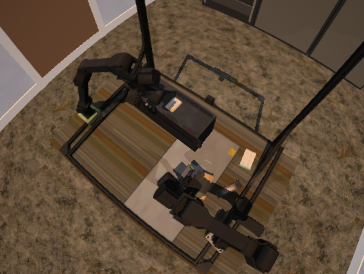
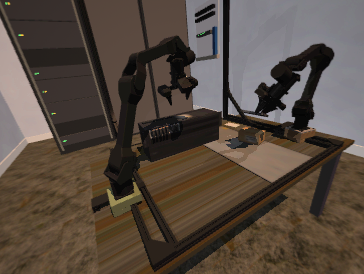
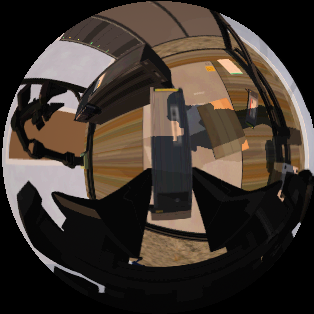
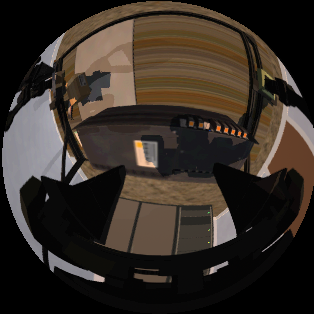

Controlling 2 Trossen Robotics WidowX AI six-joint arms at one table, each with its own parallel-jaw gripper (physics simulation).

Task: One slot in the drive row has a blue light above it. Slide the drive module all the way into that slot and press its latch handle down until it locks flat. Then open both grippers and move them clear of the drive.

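Places are measured from the left arm's base along level axes (x left, y back, z up), in centimetres.
Pixels of known places: left gripper, between the fingertips: (image 1: 178, 184) (image 2: 257, 114) (image 3: 171, 171); right gripper, between the fingertips: (image 2: 179, 102) (image 3: 65, 97) (image 4: 170, 168); left arm's base, origin of its link: (image 2: 300, 127) (image 4: 51, 82); right arm's base, origin of its link: (image 1: 88, 112) (image 2: 123, 191) (image 3: 81, 160) (image 4: 268, 84).
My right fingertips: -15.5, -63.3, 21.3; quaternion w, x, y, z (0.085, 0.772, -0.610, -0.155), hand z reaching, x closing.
For each thing: its top centre in the pictures, then the offset to it from my right fingertips, as dx, dy, dz. Level surfaces: height alone.
- drive module, centre of its top: (image 3: 153, 145) (image 1: 181, 178) +12.9, +33.4, -6.6
- grey mat, height of its surface: dz -27.2
- black server chassis, centre of its top: (image 4: 159, 157) (image 3: 95, 84) (image 1: 169, 100) (image 2: 178, 117) -7.9, +1.0, -9.9
- drive row, centre of its top: (image 4: 212, 162) (image 3: 82, 98) (image 1: 151, 88) (image 2: 159, 121) -5.2, -10.4, -9.3
- cardboard box, centre of its top: (image 3: 223, 124) (image 4: 71, 89) (image 1: 201, 184) (image 2: 251, 130) +5.9, +39.3, -21.2
- white card, centre of its top: (image 3: 229, 65) (image 1: 247, 159) -22.6, +45.6, -27.3
- small red-labelled device, centre of its top: (image 3: 250, 104) (image 1: 228, 188) -3.9, +49.1, -26.5
My left gripper (image 3: 171, 171) (image 2: 262, 109) (image 1: 193, 176) is shut on the drive module (image 3: 171, 137) (image 2: 255, 112) (image 1: 182, 169), a long flat grey and dark slab. It holds the module in the air above the grey mat (image 1: 154, 201) (image 2: 276, 160), well away from the black server chassis (image 1: 186, 117) (image 2: 186, 133) (image 3: 123, 84) (image 4: 116, 140). The drive row (image 2: 164, 131) (image 4: 216, 127) is on the chassis end face; I cannot make out the blue light. My right gripper (image 2: 177, 93) (image 4: 170, 168) is open and empty, hovering above the drive-row end of the chassis.
A cardboard box (image 2: 251, 136) (image 1: 208, 177) (image 3: 222, 128) (image 4: 77, 87) lies on the mat under the left gripper. A white card (image 1: 248, 159) (image 3: 230, 66) and a small red-labelled device (image 1: 232, 187) (image 3: 252, 109) lie near the left arm's base. Black frame posts (image 1: 145, 32) (image 2: 225, 54) rise at the table's edges.
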